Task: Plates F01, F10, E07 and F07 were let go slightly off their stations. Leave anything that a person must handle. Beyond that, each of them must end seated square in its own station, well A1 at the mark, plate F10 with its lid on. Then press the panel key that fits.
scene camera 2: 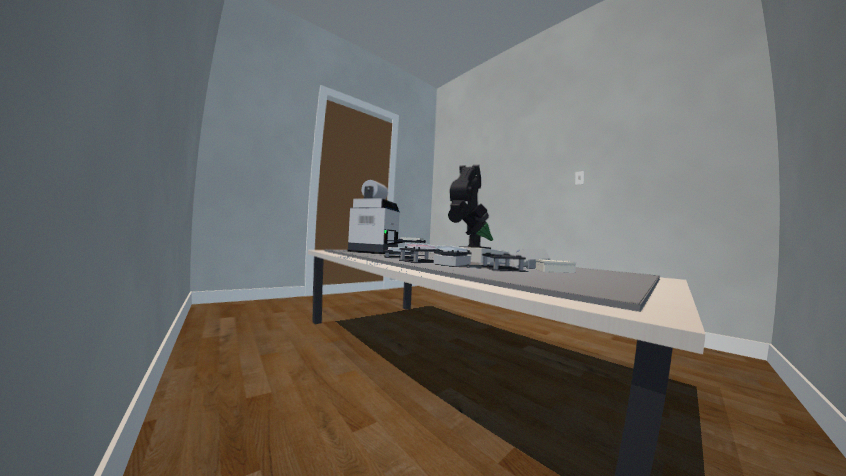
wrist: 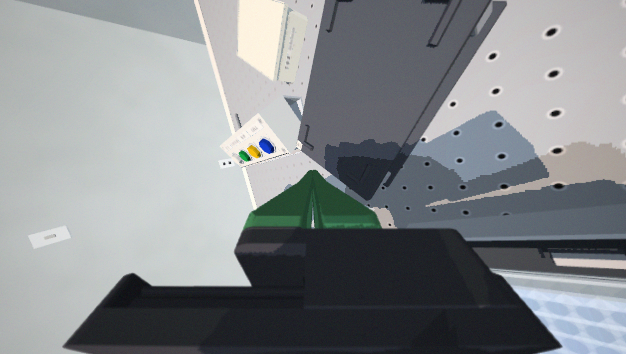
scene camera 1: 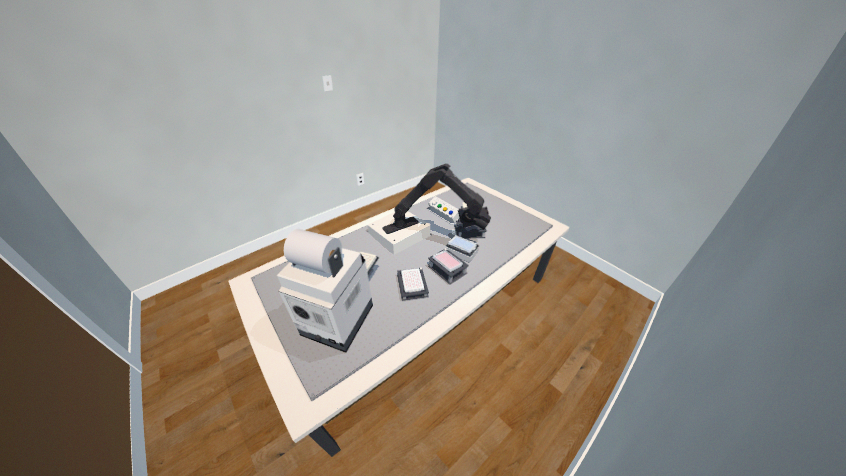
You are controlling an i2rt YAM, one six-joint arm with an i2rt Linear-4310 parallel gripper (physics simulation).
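Observation:
My gripper (scene camera 2: 486, 232) (wrist: 312, 176) is shut, its green fingertips together and empty. It hangs above the table near the dark empty station (scene camera 1: 471, 230) (wrist: 400, 75). The button panel (scene camera 1: 443, 208) (wrist: 250, 136) shows green, yellow and blue keys; in the wrist view it lies beyond the fingertips, left of that station. A white plate (scene camera 1: 411, 279), a pink plate (scene camera 1: 448, 259) and a blue plate (scene camera 1: 462, 243) sit on stations in a row. Part of the blue-welled plate (wrist: 582, 312) shows at the wrist view's lower right. Plate labels, A1 marks and exact seating are too small to tell.
A large white instrument (scene camera 1: 325, 296) (scene camera 2: 366, 227) with a roll-shaped top stands at the other table end. A pale tray-like thing (scene camera 1: 370, 261) juts out beside it. A cream box (scene camera 2: 556, 266) (wrist: 261, 37) stands beyond the dark station. The arm's white base (scene camera 1: 402, 238) is behind the plates.

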